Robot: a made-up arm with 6 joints.
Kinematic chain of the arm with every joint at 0, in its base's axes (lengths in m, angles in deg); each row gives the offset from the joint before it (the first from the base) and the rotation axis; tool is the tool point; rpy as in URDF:
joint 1: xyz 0 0 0.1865 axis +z
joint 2: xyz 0 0 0 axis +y
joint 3: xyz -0.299 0 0.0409 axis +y
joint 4: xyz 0.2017 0 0.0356 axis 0.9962 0 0.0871
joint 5: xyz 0 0 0 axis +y
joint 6: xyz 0.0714 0 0.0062 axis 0.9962 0 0.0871
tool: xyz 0 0 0 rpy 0 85 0
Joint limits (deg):
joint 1: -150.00..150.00
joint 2: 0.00..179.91
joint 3: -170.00..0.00
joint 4: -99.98..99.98
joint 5: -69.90..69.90
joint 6: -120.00..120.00
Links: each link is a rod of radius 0.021 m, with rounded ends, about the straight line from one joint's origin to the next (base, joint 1, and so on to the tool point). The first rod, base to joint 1, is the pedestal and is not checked.
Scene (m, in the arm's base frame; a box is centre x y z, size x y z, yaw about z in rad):
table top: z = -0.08
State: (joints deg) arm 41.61 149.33 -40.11 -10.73 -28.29 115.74
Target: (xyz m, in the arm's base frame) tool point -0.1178 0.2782 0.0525
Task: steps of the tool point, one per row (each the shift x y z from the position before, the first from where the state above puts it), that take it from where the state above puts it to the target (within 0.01 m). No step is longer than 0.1 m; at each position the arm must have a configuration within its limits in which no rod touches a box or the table.
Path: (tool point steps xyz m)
1: -0.0444 0.0480 0.0033
2: -0.0565 0.0366 0.0037
3: -0.0657 0.0221 0.0041
4: -0.0710 0.0054 0.0044
5: -0.0719 -0.0126 0.0047

